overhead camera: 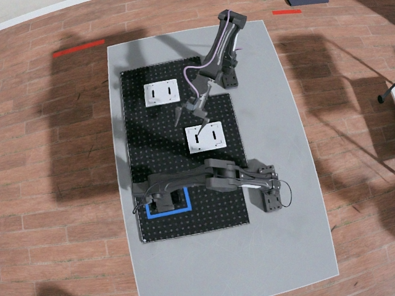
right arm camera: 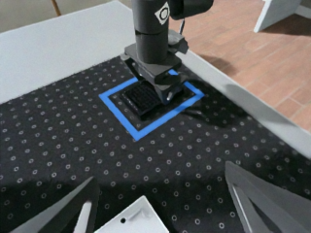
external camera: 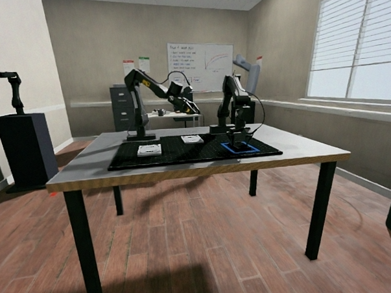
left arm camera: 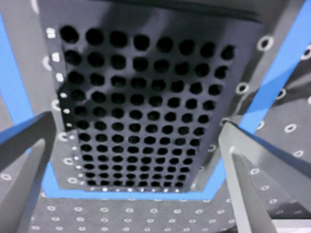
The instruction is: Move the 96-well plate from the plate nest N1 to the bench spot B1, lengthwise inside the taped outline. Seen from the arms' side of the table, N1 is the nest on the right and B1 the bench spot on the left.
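Now: left hand 10 mm above the black 96-well plate.
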